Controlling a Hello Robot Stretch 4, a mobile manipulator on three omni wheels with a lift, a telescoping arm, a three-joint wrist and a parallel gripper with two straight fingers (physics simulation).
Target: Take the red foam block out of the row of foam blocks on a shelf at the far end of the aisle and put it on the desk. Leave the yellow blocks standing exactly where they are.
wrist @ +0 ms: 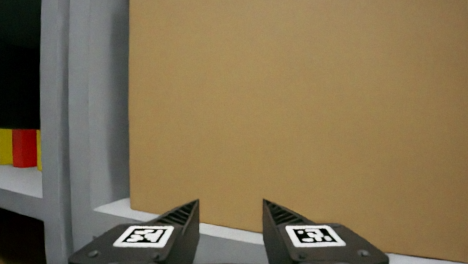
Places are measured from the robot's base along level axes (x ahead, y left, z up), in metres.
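Pixels of known places: gripper, fingertip midpoint: point(231, 218).
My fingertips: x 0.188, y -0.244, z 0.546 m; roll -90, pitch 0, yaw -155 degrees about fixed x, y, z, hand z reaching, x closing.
For each thing: its top centre in the pictures, then the offset to it from my fingertips. "pt": a spot on its surface instead.
- red foam block at its top centre: point(29, 129) 0.635 m ahead, 0.191 m right, 0.049 m up
- large brown box at a spot on its surface: point(295, 110) pt 0.025 m back, 0.075 m right, 0.072 m up
The red foam block point(24, 148) stands on a light shelf board at the far left of the wrist view. A yellow block point(5, 146) stands to its left, and a thin strip of another yellow block point(39, 150) shows at its right, partly hidden by a grey shelf upright. My gripper point(231, 218) is open, with no object between its fingers. It is to the right of the blocks, in front of a large brown box. The desk does not show.
The large brown box point(295, 110) stands on a shelf and fills most of the view. The grey shelf upright point(55, 110) separates it from the bay with the blocks. The shelf's front edge point(227, 246) runs behind the fingers.
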